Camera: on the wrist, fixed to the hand. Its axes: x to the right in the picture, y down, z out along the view.
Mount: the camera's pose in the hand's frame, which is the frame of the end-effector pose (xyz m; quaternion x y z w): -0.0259 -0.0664 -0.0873 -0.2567 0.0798 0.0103 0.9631
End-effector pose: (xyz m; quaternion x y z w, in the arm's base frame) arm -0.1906 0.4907 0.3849 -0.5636 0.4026 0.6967 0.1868
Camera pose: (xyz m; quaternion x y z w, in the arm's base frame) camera -0.0801 0.4686 0.3823 0.6422 -0.2296 -0.7313 0.0041
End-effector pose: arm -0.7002 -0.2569 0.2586 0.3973 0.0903 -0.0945 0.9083
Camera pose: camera -0.7491 -0.2341 0.1597 0.1580 0.1796 -0.0268 0.9706
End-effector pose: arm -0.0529 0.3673 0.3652 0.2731 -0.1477 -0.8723 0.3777
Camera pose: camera -0.0253 0.4265 0.2734 0.2342 0.1090 -0.8524 0.4547
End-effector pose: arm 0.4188 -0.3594 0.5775 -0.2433 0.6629 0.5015 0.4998
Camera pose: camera 0.4469 -0.4684 0.5727 -0.3958 0.5521 0.6389 0.3609
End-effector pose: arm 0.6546 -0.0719 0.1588 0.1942 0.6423 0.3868 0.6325
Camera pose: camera 0.5897 -0.1545 0.1180 0.0004 0.5678 0.5595 0.6038
